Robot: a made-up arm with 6 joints. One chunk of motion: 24 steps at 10 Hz.
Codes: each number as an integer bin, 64 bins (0 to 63) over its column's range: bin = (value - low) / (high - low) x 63, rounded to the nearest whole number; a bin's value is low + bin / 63 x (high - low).
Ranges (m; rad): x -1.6..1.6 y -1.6..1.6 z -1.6..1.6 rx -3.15..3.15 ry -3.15..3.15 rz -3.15..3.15
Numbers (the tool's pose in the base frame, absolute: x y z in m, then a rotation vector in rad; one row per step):
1: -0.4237 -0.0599 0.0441 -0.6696 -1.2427 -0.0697
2: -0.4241 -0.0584 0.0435 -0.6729 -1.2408 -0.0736
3: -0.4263 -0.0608 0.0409 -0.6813 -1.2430 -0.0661
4: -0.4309 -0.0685 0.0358 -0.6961 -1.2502 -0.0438
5: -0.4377 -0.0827 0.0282 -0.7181 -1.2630 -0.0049
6: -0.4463 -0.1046 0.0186 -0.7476 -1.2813 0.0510
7: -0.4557 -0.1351 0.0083 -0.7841 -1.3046 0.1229
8: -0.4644 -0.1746 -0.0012 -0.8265 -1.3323 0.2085
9: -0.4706 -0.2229 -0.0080 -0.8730 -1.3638 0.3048
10: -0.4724 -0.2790 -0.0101 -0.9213 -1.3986 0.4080
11: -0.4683 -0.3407 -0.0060 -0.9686 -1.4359 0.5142
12: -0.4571 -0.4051 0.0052 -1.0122 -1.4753 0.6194
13: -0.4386 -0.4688 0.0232 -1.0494 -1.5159 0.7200
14: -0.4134 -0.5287 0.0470 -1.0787 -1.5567 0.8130
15: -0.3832 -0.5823 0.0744 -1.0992 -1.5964 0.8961
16: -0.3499 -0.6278 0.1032 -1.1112 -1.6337 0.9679
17: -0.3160 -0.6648 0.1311 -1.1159 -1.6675 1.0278
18: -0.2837 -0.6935 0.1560 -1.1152 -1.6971 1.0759
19: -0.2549 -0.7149 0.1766 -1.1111 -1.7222 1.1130
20: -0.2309 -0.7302 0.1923 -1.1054 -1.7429 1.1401
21: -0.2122 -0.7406 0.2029 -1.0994 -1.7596 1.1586
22: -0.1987 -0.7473 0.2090 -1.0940 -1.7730 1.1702
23: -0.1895 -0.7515 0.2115 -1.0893 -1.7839 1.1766
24: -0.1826 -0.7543 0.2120 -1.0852 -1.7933 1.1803
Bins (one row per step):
1: 23 30 32 25 19 31
2: 23 30 32 25 19 31
3: 23 30 32 25 19 31
4: 23 30 32 25 19 31
5: 23 30 32 24 19 31
6: 23 29 32 24 19 32
7: 23 29 32 24 18 33
8: 22 28 31 23 18 34
9: 22 27 31 23 18 35
10: 22 26 31 22 18 36
11: 22 25 31 22 17 37
12: 23 24 32 21 17 38
13: 23 22 32 21 16 39
14: 23 21 32 21 16 40
15: 24 20 33 21 16 40
16: 25 19 34 20 15 41
17: 25 18 34 20 15 42
18: 26 18 35 20 15 42
19: 26 17 35 20 14 43
20: 27 17 35 20 14 43
21: 27 17 35 21 14 43
22: 28 17 36 21 14 43
23: 28 17 36 21 14 43
24: 28 17 36 21 14 43

